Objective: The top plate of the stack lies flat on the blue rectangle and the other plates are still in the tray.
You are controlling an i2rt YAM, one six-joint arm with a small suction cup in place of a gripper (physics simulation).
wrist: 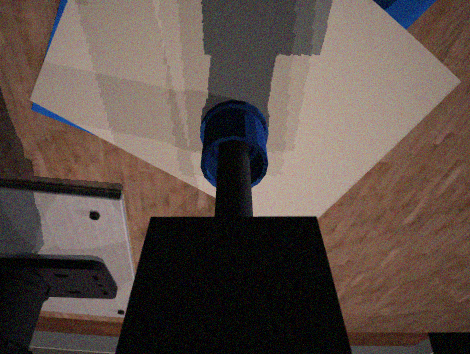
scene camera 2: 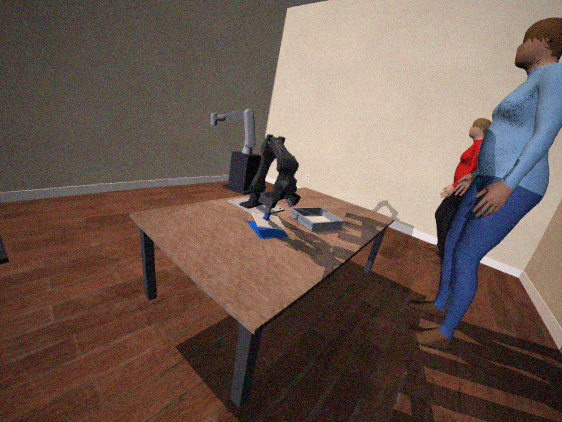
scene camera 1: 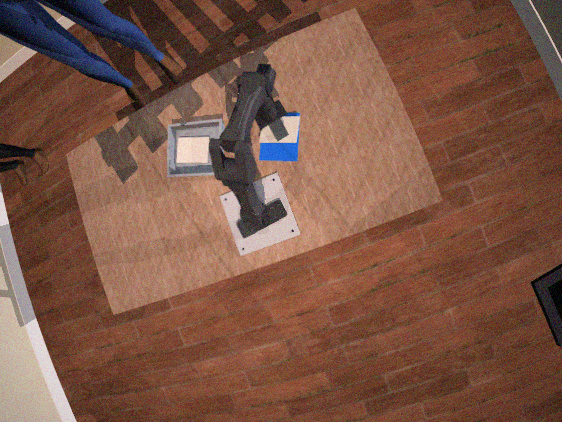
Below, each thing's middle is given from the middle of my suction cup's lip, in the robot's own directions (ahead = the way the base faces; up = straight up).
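There is a tray (scene camera 1: 213, 128), which I find 330 mm to the left of my suction cup, 140 mm ahead of it and 40 mm below it. As for the blue rectangle (scene camera 1: 268, 151), my suction cup is 60 mm above it, 10 mm short of it and 10 mm to the right of it. Going by their middles, the blue rectangle is the nearest to my suction cup of the things named here.
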